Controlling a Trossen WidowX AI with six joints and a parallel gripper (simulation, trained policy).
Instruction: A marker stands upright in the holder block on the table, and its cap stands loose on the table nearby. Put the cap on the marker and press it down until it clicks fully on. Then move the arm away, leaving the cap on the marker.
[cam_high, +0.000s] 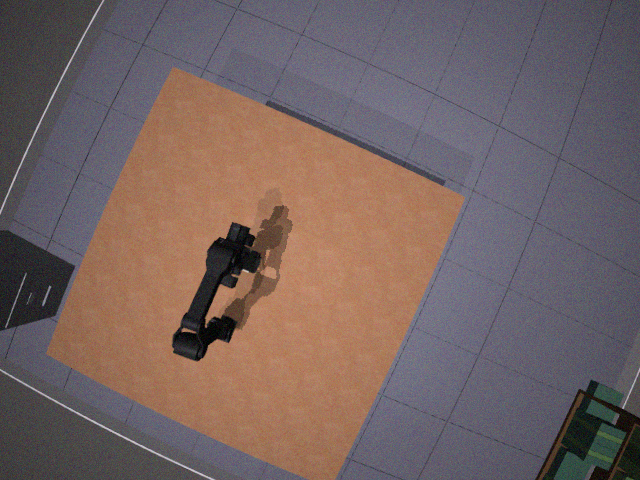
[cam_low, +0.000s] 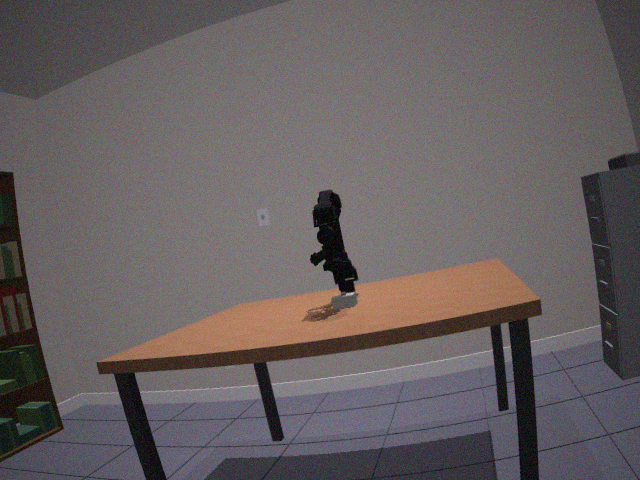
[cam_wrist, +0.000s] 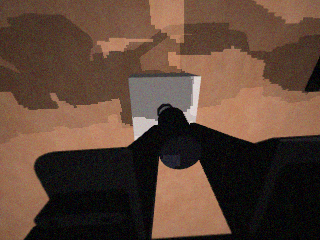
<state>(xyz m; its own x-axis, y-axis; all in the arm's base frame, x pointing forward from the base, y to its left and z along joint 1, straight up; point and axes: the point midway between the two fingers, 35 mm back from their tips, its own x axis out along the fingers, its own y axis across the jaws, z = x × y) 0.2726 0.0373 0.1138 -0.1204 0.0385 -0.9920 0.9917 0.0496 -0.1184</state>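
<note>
My gripper tip is now right at the dark marker. Round my gripper tip: holder block 60 mm below; black marker cap 10 mm above.
</note>
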